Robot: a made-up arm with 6 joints.
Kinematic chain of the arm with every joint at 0, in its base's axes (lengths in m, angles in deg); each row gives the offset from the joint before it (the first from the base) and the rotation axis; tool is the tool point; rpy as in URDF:
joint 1: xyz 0 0 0.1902 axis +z
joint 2: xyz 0 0 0 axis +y
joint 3: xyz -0.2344 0 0.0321 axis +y
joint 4: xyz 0.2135 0 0.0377 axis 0.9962 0 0.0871
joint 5: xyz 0 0 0 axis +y
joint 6: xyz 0.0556 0 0.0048 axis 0.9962 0 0.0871
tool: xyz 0 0 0 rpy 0 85 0
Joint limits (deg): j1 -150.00..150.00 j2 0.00..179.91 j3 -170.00..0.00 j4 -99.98..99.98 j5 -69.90..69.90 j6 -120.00..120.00
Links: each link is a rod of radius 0.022 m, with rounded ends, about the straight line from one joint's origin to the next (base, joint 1, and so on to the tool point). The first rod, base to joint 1, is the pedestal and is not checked.
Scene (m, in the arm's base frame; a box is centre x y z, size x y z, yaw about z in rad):
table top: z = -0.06
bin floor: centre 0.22 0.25 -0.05 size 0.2 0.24 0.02 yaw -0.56
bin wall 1: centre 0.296 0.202 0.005 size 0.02 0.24 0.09 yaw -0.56
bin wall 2: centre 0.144 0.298 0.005 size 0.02 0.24 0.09 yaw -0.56
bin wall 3: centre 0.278 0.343 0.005 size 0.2 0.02 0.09 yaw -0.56
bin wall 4: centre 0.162 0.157 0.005 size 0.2 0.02 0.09 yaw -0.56
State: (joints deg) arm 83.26 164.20 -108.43 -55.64 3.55 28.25
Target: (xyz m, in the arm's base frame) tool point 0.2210 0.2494 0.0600
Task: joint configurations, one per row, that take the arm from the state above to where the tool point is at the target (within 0.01 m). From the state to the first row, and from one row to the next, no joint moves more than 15 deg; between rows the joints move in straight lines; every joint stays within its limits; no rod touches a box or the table.
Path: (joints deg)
1: 85.57 150.60 -110.57 -55.68 3.74 29.94
2: 87.88 137.00 -112.70 -55.72 3.92 31.62
3: 90.19 123.40 -114.84 -55.75 4.11 33.31
4: 92.49 109.80 -116.98 -55.79 4.29 35.00
5: 94.80 96.20 -119.11 -55.83 4.48 36.68
6: 83.72 108.27 -107.95 -55.58 7.09 34.58
7: 72.64 120.35 -96.79 -55.32 9.70 32.47
8: 61.56 132.42 -85.63 -55.06 12.31 30.36
9: 50.48 144.50 -74.47 -54.81 14.91 28.25

